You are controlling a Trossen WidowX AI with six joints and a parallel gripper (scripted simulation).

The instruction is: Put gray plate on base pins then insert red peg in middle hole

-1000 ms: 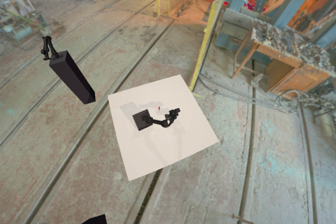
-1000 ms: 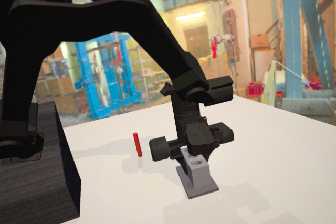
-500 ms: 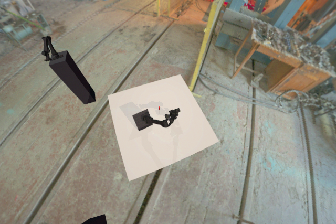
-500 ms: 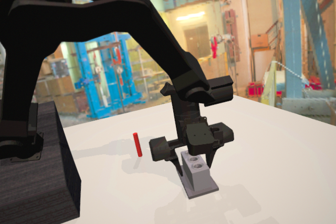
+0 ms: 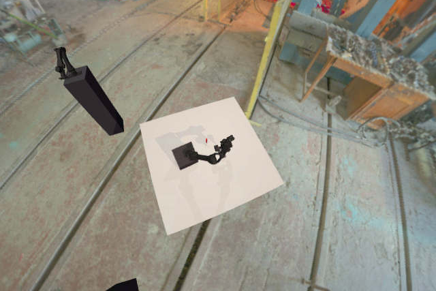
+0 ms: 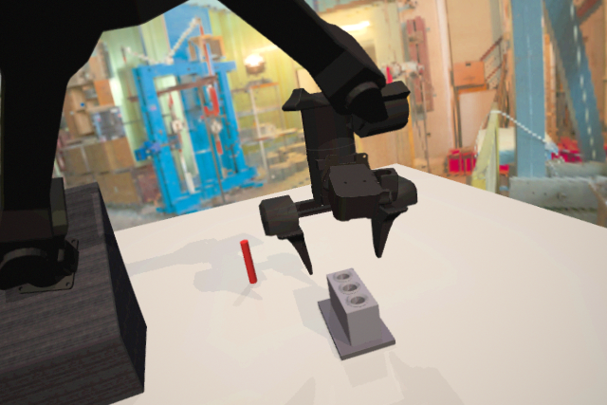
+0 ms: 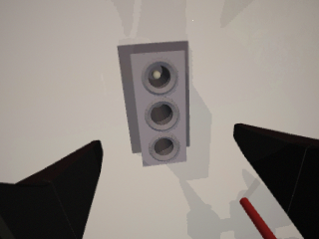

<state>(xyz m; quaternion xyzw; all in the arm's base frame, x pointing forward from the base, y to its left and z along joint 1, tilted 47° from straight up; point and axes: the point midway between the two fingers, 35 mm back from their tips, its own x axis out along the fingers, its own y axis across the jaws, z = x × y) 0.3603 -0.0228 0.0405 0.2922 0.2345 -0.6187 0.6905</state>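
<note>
The gray plate lies 10 mm to the right of my gripper tip and 40 mm below it. The rest, counted from my gripper tip: gray base (80 mm below); red peg (120 mm behind, 180 mm to the left, 50 mm below).
</note>
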